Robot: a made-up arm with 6 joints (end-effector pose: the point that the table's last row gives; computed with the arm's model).
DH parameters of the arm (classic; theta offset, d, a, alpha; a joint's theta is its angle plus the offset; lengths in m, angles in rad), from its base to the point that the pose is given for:
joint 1: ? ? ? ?
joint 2: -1.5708 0 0.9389 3.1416
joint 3: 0 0 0 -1.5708
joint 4: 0 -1.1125 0 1.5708
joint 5: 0 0.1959 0 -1.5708
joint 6: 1.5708 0 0 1.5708
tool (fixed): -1.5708 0 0 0
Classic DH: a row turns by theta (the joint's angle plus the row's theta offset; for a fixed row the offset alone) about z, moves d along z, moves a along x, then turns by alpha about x.
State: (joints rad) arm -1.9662 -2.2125 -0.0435 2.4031 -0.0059 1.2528
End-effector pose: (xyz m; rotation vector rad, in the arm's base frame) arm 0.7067 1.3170 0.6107 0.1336 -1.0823 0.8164
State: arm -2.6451 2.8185 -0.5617 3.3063 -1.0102 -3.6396
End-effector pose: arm 0.7737 0.1994 -0.2686 -2.7583 -0.2680 1.1449
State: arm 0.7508 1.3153 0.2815 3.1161 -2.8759 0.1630
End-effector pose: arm 0.9498 1.1541 -0.3885 -1.6108 -0.4095 -2.0719
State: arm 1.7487 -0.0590 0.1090 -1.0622 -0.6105 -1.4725
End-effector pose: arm -0.0955 1.0701 1.2822 1.0661 2.4570 0.6946
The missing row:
joint 1: 0 0.3276 0 -1.5708
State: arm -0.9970 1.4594 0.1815 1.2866 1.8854 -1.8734
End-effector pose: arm 0.7325 -1.2344 -0.5788 1.6028 0.0090 0.6070
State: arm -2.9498 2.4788 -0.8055 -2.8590 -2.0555 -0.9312
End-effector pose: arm 0.5421 -0.0864 -0.2002 0.3137 1.5943 -0.9846
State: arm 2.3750 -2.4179 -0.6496 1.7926 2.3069 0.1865
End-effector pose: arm 0.7101 -0.7437 0.6774 -0.7054 2.3817 0.7167
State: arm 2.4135 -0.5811 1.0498 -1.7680 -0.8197 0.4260
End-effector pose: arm 0.2659 -0.2885 2.2344 -1.0649 0.0450 -2.0771
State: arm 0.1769 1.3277 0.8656 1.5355 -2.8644 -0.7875
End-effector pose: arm 1.9645 0.3442 0.2329 -0.8593 1.1414 -2.5436
